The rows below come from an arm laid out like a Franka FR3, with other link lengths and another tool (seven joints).
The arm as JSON. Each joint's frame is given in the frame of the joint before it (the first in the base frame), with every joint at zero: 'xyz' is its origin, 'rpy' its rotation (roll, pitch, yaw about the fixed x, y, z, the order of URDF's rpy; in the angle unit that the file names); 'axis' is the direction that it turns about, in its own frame. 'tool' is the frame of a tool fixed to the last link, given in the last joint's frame.
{
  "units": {
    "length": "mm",
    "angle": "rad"
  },
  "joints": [
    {
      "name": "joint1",
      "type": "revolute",
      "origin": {
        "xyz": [
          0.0,
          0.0,
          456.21
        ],
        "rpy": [
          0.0,
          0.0,
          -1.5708
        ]
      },
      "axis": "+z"
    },
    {
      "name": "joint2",
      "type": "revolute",
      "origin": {
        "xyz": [
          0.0,
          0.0,
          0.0
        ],
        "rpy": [
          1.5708,
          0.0,
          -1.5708
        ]
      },
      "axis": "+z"
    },
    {
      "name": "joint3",
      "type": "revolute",
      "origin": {
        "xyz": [
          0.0,
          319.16,
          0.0
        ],
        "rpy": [
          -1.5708,
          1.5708,
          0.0
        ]
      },
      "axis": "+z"
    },
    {
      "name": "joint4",
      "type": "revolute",
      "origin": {
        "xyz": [
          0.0,
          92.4,
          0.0
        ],
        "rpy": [
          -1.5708,
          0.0,
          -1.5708
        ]
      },
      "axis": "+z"
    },
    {
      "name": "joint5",
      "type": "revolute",
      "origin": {
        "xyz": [
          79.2,
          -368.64,
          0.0
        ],
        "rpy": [
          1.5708,
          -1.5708,
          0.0
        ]
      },
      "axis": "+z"
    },
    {
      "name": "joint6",
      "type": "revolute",
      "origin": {
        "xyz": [
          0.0,
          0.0,
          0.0
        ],
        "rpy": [
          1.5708,
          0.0,
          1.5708
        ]
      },
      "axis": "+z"
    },
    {
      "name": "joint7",
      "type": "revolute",
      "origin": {
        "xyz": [
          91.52,
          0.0,
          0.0
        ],
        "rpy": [
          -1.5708,
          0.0,
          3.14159
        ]
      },
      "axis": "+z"
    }
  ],
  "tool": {
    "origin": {
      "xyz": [
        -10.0,
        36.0,
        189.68
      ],
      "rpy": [
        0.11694,
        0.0,
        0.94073
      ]
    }
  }
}
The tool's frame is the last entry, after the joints.
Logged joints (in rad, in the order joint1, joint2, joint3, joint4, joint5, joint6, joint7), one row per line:
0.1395 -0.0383 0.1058 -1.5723 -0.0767 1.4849 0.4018
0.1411 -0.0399 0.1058 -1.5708 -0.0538 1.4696 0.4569
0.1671 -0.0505 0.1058 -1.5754 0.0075 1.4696 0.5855
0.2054 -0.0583 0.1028 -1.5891 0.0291 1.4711 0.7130
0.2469 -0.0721 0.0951 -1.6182 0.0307 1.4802 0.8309
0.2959 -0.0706 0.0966 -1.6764 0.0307 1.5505 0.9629
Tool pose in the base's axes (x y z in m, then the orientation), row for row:
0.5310 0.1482 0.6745 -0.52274 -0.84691 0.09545 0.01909
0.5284 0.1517 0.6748 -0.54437 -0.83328 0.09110 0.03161
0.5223 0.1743 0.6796 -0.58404 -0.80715 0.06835 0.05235
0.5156 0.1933 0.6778 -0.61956 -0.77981 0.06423 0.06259
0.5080 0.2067 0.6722 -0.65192 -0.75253 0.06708 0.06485
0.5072 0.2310 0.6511 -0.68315 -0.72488 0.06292 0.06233
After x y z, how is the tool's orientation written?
As a quaternion, x y z w.
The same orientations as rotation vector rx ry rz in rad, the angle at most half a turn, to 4 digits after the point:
-1.6226 -2.6288 0.2963
-1.6766 -2.5664 0.2806
-1.7761 -2.4545 0.2079
-1.8725 -2.3568 0.1941
-1.9676 -2.2712 0.2025
-2.0650 -2.1911 0.1902

